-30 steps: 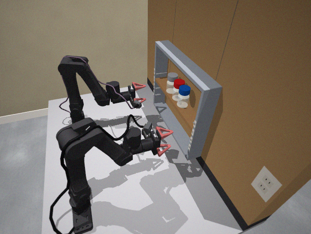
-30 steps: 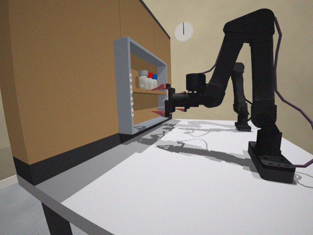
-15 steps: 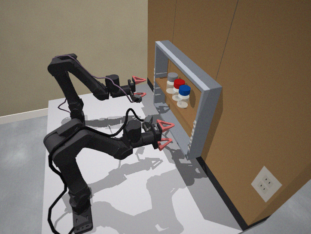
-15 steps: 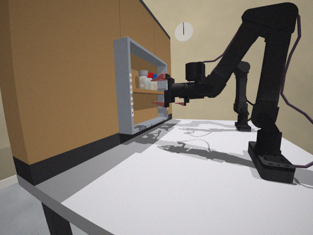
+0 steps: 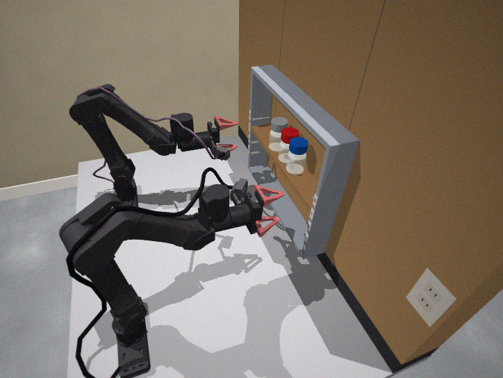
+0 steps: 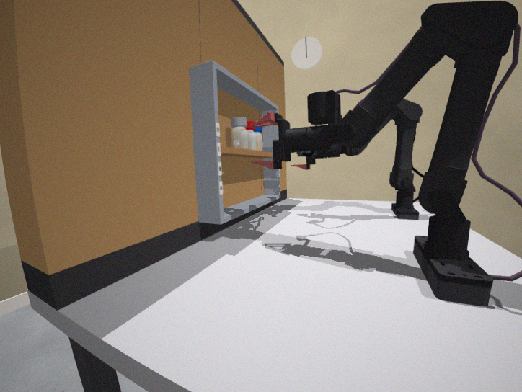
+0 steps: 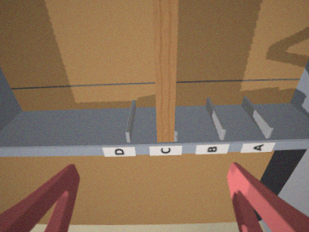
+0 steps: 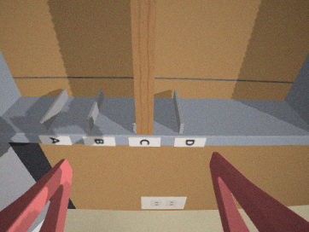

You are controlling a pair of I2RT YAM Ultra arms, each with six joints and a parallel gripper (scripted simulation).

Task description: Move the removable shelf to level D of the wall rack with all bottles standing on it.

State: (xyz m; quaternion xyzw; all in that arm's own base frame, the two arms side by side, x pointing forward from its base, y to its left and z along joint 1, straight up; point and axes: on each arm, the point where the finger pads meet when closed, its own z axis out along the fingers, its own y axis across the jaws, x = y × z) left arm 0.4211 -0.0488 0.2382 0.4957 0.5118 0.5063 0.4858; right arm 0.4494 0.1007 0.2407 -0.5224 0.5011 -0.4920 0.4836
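My left gripper is now 12 cm short of the grey-capped bottle, 11 cm to the left of it and 4 cm below it. From my left hand the other things lie so: wooden shelf 18 cm to the right, 13 cm ahead, 1 cm below; then grey wall rack 18 cm to the right, 13 cm ahead; then red-capped bottle 18 cm to the right, 13 cm ahead, 4 cm above.
My right hand is 13 cm to the right of the blue-capped bottle, 11 cm short of it and 6 cm below it. From my right hand the other things lie so: wooden shelf: 19 cm to the left, 11 cm ahead; then grey wall rack: 19 cm to the left, 11 cm ahead, 1 cm above; then red-capped bottle: 19 cm to the left, 10 cm ahead, 6 cm above.
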